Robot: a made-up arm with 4 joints.
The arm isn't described. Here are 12 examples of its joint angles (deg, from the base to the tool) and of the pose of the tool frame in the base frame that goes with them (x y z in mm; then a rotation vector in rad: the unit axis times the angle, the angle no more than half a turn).
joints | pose
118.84 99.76 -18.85 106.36 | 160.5 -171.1 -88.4 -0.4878 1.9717 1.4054
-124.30 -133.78 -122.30 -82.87 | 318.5 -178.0 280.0 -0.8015 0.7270 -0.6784
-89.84 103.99 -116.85 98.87 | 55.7 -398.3 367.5 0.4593 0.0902 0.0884
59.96 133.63 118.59 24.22 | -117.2 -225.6 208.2 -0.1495 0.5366 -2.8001
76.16 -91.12 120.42 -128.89 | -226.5 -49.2 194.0 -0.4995 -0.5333 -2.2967
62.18 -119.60 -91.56 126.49 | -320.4 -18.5 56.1 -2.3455 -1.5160 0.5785
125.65 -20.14 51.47 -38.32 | -10.5 -90.2 135.8 -0.4274 -1.2602 0.9477
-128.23 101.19 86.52 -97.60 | -49.8 -272.6 255.1 0.0517 -2.4625 -0.1008
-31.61 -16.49 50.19 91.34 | -38.6 -151.9 376.6 -0.8670 1.3174 -1.2339
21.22 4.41 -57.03 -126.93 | -237.4 17.5 97.7 -1.5140 -0.6493 1.8227
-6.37 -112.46 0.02 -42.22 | -88.3 -224.8 275.0 1.8716 -0.6434 0.3740
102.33 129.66 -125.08 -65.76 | 33.4 -297.3 -89.3 2.6173 -0.4231 -0.1562
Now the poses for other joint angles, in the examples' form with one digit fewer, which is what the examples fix.
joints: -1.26 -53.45 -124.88 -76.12
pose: -263 -6 265 -0.760 -1.743 -0.130
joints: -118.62 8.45 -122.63 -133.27
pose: -7 -2 442 -0.045 -0.126 2.450
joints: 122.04 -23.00 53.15 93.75
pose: -60 -161 -13 0.915 -0.831 -1.011
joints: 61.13 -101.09 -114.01 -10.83
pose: -198 -68 -10 1.903 -2.112 -1.029
